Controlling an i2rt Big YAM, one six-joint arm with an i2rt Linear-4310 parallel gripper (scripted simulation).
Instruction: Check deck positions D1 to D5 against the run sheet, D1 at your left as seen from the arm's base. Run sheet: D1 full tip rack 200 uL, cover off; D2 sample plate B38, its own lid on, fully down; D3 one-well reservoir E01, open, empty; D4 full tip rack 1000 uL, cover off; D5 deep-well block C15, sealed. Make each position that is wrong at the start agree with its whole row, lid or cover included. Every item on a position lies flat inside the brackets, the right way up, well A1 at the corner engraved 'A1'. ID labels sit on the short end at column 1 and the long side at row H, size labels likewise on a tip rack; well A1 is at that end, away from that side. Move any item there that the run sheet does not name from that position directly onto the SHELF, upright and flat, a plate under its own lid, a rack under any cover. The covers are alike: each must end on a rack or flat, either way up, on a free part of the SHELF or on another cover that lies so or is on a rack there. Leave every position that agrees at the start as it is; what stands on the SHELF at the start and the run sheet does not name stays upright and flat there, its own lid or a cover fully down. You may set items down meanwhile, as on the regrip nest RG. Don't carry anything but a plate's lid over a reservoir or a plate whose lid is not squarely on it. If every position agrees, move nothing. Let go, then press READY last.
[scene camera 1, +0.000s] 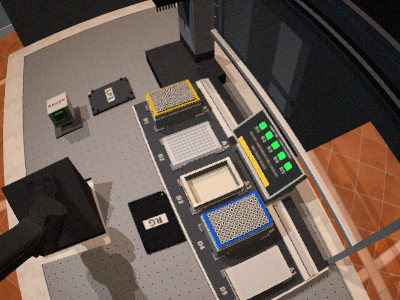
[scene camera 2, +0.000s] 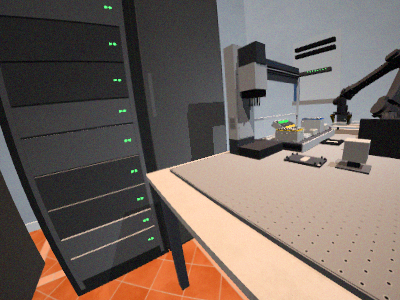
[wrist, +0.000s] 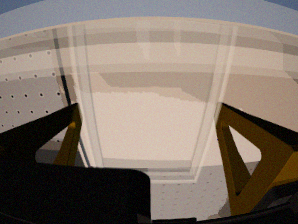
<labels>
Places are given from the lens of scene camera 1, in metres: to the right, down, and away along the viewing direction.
one-well reservoir (scene camera 1: 209, 181): 0.02, 0.07, 0.75
yellow-framed tip rack (scene camera 1: 178, 102): -0.05, -0.12, 0.79
</labels>
